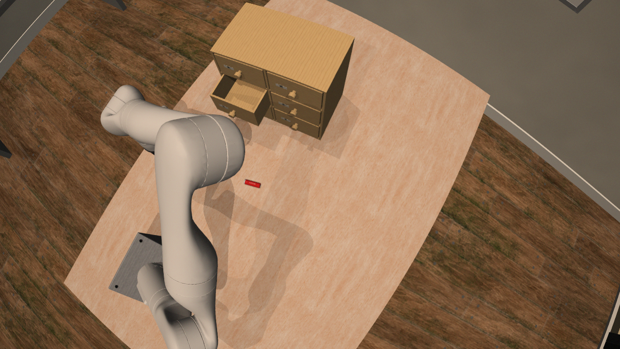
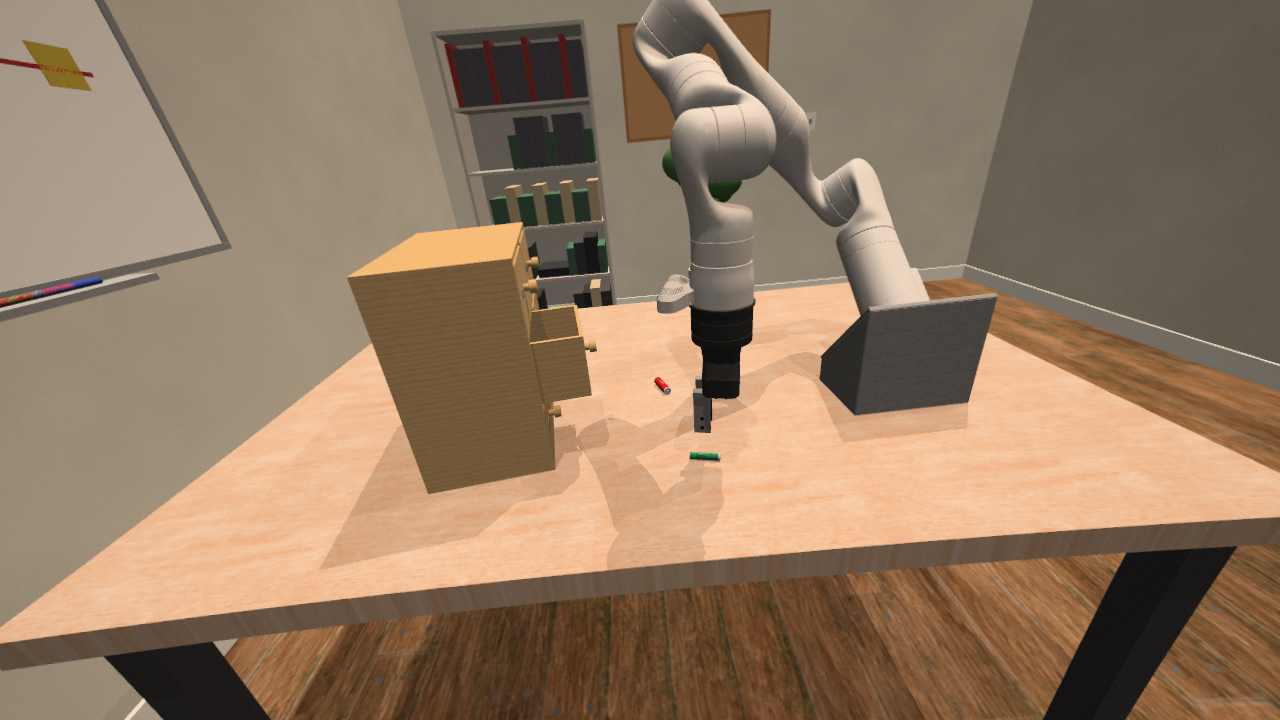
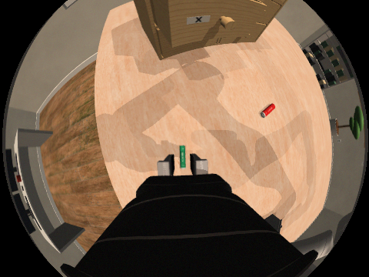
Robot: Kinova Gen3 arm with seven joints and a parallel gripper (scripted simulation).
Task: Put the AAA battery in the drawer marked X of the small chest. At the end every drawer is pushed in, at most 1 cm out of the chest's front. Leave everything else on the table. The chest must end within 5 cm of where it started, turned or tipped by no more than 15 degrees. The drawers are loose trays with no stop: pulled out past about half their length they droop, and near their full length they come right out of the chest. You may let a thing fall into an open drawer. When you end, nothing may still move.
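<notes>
My hand is 70 mm above the green AAA battery. The rest, counted from my hand: red battery (220 mm to the right, 70 mm below, 40 mm ahead).
</notes>
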